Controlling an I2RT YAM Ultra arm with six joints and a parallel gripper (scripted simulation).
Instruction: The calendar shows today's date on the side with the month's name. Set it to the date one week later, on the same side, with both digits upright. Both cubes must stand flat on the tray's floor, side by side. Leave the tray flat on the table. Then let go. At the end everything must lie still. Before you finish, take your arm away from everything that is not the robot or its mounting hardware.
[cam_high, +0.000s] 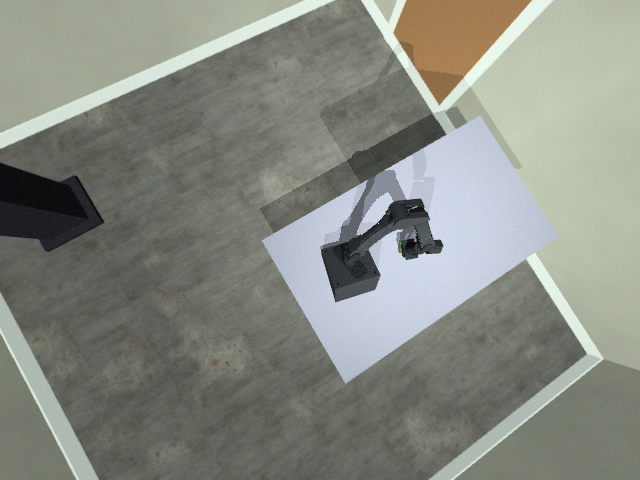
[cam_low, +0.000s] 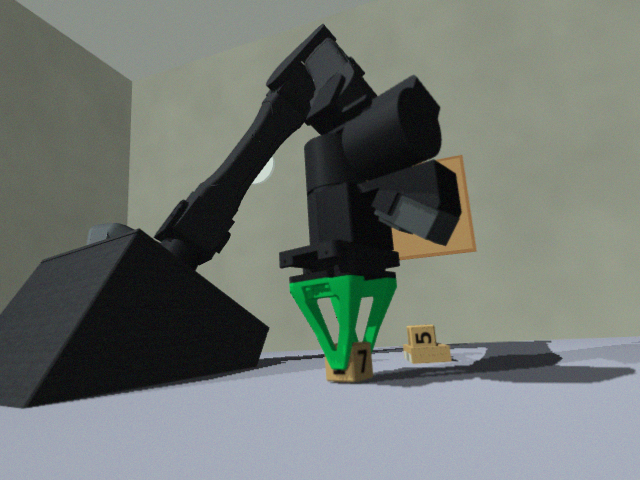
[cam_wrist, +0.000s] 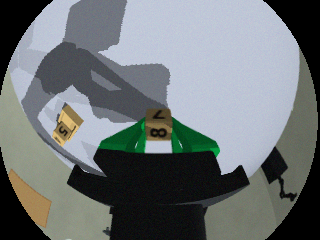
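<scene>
Right now the wooden cube is right at my hand. Round my hand: wooden tray (5 cm ahead, 16 cm to the left, 1 cm below).
</scene>
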